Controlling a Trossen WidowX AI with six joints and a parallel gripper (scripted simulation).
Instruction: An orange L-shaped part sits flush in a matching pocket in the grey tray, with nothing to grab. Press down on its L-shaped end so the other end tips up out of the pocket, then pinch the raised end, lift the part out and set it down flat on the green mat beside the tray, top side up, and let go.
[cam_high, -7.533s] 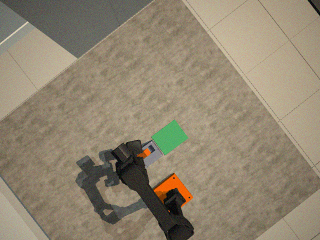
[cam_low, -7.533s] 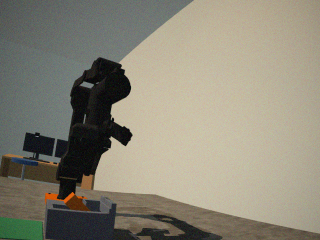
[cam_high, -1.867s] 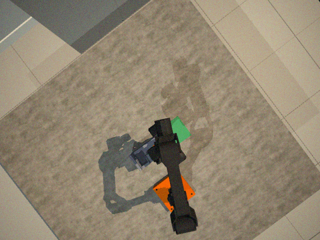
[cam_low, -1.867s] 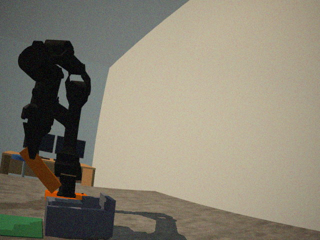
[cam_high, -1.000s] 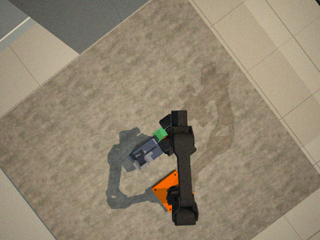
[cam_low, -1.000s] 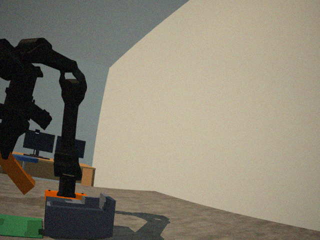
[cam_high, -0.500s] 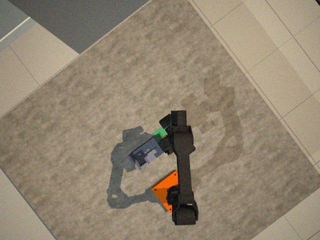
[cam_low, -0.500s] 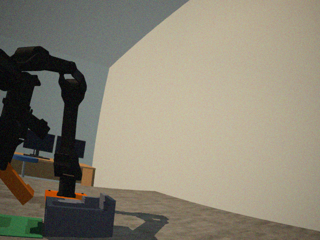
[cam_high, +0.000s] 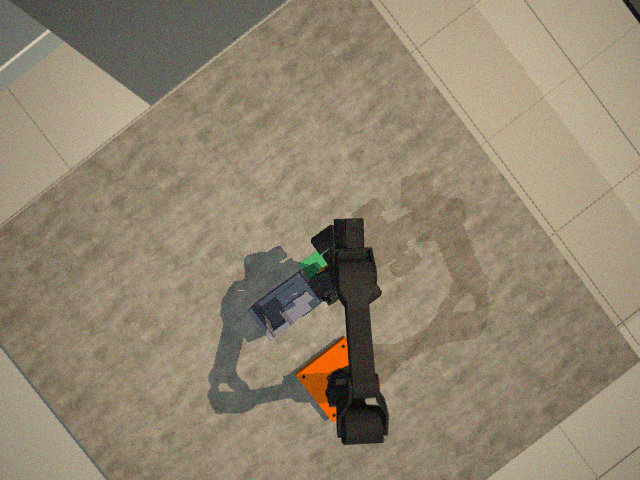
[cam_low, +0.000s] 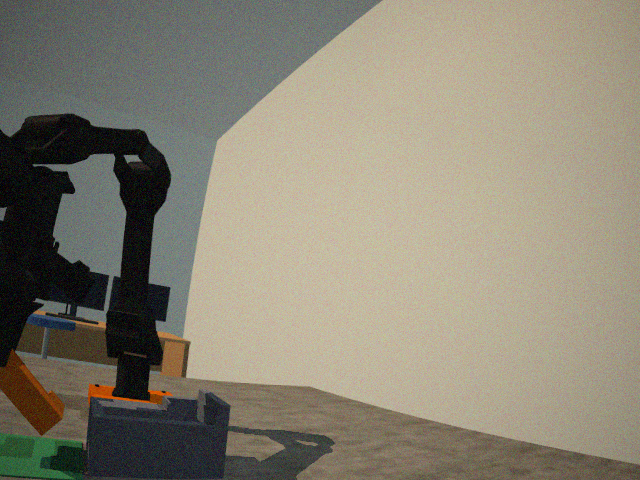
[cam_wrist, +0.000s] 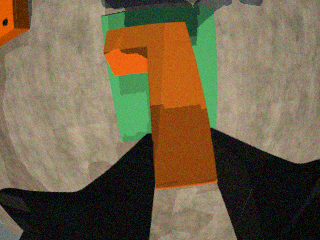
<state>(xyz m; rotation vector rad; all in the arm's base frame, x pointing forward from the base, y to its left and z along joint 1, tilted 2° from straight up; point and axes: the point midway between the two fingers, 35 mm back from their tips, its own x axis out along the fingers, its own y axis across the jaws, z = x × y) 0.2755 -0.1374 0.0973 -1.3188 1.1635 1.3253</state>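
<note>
Right now my gripper tip is 110 mm above the green mat, 20 mm to the right of it and 10 mm past it. The rest, counted from my gripper tip: orange L-shaped part: 30 mm to the left, 30 mm below, 20 mm behind.
</note>
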